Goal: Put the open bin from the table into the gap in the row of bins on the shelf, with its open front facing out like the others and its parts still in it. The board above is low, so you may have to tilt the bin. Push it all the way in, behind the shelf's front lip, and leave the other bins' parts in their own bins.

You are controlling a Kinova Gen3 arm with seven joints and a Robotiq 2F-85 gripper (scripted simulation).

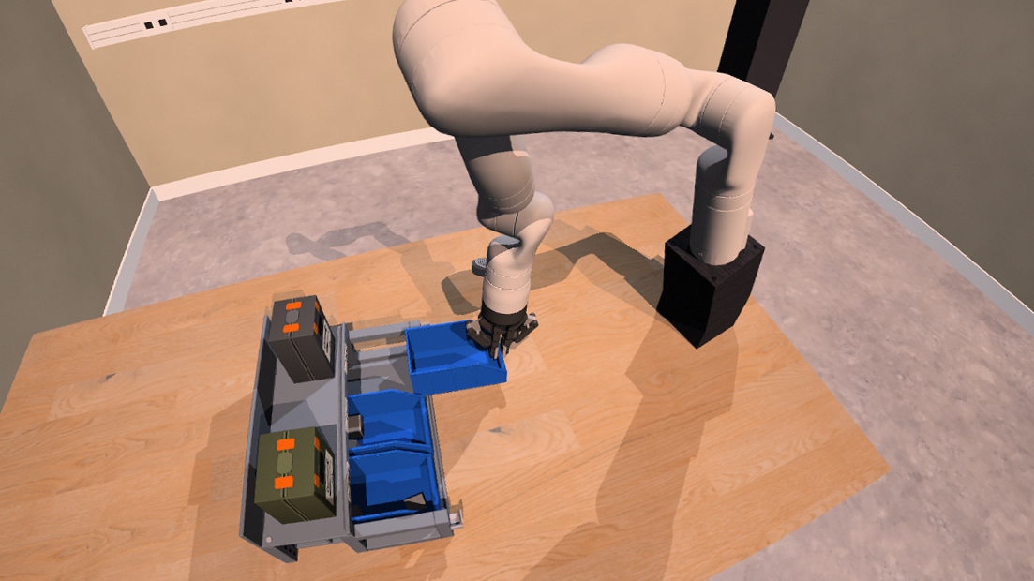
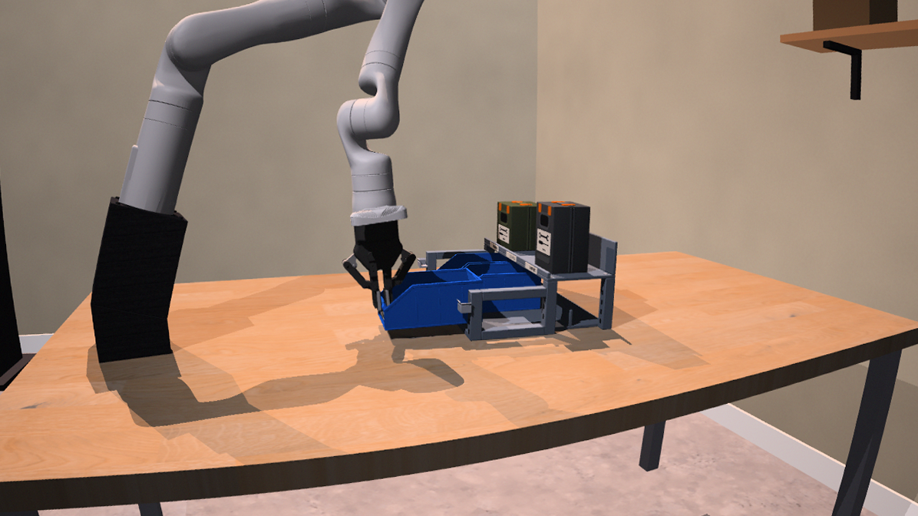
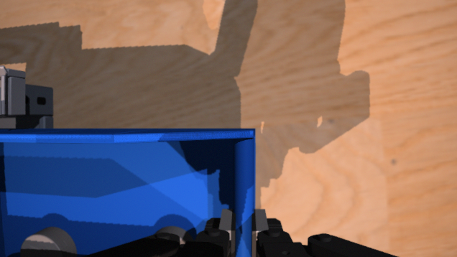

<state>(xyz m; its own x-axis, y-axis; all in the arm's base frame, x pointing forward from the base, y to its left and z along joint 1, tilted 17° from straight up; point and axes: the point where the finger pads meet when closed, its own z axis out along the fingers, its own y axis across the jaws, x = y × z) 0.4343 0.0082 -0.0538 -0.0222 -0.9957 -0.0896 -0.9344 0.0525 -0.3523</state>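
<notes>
Right now my hand is 40 mm short of the grey round part, 20 mm to the right of it and 30 mm above it. From my hand the other things lie so: grey shelf 260 mm ahead, 110 mm to the left, 10 mm above; then black case 330 mm ahead, 10 mm to the right, 100 mm above; then green case 340 mm ahead, 220 mm to the left, 90 mm above.
</notes>
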